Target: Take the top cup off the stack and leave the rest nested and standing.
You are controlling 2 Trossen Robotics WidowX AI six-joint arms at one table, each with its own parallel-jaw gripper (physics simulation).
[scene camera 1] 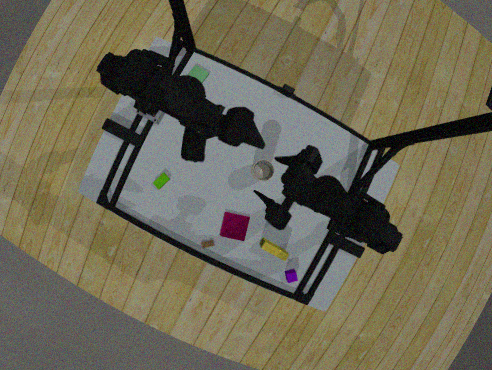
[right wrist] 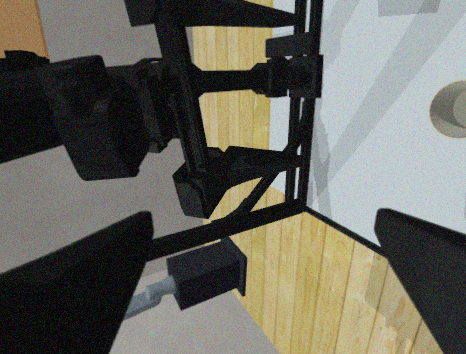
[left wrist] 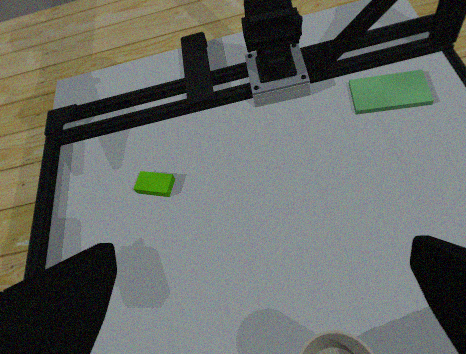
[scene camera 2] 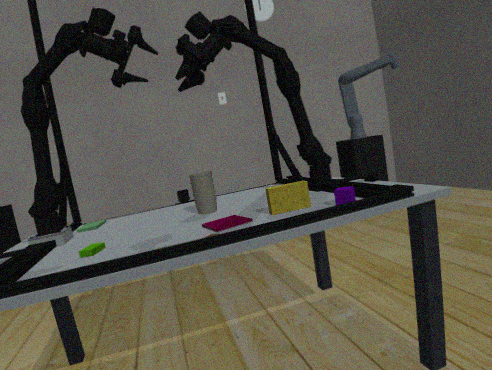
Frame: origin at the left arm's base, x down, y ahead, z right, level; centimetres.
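Seen in the pictures: left gripper, fingertip midpoint: (scene camera 1: 265, 174) (right wrist: 302, 99) (left wrist: 263, 253) (scene camera 2: 177, 85); right gripper, fingertip midpoint: (scene camera 1: 251, 143) (right wrist: 263, 220) (scene camera 2: 153, 67); left arm's base at its link origin: (right wrist: 301, 77) (scene camera 2: 321, 181); right arm's base at its link origin: (scene camera 1: 151, 106) (left wrist: 275, 66) (scene camera 2: 50, 232).
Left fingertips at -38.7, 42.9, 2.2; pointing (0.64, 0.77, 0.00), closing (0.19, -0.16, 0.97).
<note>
Pixels of each thing's middle, then the offset from my left fingertips to it, as dx, dy, dz. "pt": a spot on its surface instead. Level surfaces: height alone.
- grey table at its surface level: dx +40.9
- pale green tile at the middle of its body: (left wrist: 389, 91) (scene camera 2: 92, 225) (scene camera 1: 193, 80) +40.4, +36.7, +25.3
- bright green block at the middle of its body: (left wrist: 154, 183) (scene camera 2: 92, 249) (scene camera 1: 161, 180) +40.1, +31.1, -16.5
- magenta flat square at a spot on its surface: (scene camera 2: 227, 222) (scene camera 1: 232, 230) pt +40.1, -2.3, -22.6
- yellow sponge at the middle of its body: (scene camera 2: 288, 197) (scene camera 1: 273, 249) +37.4, -19.8, -22.8
- purple cube at the middle of its body: (scene camera 2: 344, 195) (scene camera 1: 291, 275) +38.9, -32.0, -30.9
- small brown block at the middle of its body: (scene camera 1: 207, 244) +40.5, +4.5, -32.1
The beige cup stack (scene camera 1: 262, 169) (scene camera 2: 203, 191) stands upright near the middle of the grey table (scene camera 1: 299, 121) (scene camera 2: 153, 227). From the side it looks like a single cup. Its rim shows at the bottom edge of the left wrist view (left wrist: 333, 345). My left gripper (scene camera 1: 265, 175) (scene camera 2: 180, 82) (left wrist: 263, 253) is open and empty. It hangs high over the stack and points down. My right gripper (scene camera 1: 259, 143) (scene camera 2: 152, 66) (right wrist: 263, 220) is open and empty. It is high up, off to the left of the stack in scene camera 2.
On the table lie a pale green tile (scene camera 1: 199, 73) (scene camera 2: 91, 225) (left wrist: 380, 92), a bright green block (scene camera 1: 161, 180) (scene camera 2: 92, 249) (left wrist: 154, 183), a magenta flat square (scene camera 1: 234, 226) (scene camera 2: 227, 222), a yellow sponge (scene camera 1: 274, 249) (scene camera 2: 287, 197), a purple cube (scene camera 1: 291, 275) (scene camera 2: 344, 195) and a small brown block (scene camera 1: 207, 243).
</note>
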